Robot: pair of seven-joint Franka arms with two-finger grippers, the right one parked.
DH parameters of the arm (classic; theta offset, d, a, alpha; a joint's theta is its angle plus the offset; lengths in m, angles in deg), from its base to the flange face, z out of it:
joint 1: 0 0.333 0 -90
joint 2: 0 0 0 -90
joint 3: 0 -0.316 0.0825 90
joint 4: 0 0 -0.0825 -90
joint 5: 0 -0.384 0 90
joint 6: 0 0 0.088 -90
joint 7: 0 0.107 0 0
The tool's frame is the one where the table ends.
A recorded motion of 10 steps. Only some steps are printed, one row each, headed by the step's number.
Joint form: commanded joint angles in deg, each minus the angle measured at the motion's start. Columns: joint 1, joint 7, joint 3, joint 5, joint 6, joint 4, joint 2.
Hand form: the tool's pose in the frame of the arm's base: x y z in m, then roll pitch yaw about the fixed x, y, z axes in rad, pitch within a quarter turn. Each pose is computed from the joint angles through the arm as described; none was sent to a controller.
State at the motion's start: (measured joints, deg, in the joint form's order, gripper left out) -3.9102 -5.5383 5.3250 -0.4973 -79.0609 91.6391 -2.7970
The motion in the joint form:
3: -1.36 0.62 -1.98 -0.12 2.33 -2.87 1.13
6: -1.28 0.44 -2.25 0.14 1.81 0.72 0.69
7: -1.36 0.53 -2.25 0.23 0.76 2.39 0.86
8: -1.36 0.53 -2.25 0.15 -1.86 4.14 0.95
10: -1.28 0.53 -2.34 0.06 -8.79 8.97 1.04
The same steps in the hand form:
3: 0.5142 -0.0770 0.6320 -3.1133 0.1793 -0.0603
6: 0.5115 -0.0741 0.6086 -3.1127 0.2253 -0.0511
7: 0.5130 -0.0751 0.5951 -3.1135 0.2392 -0.0542
8: 0.5172 -0.0756 0.5834 -3.1135 0.2256 -0.0546
10: 0.5255 -0.0750 0.5520 -3.1153 0.1905 -0.0530

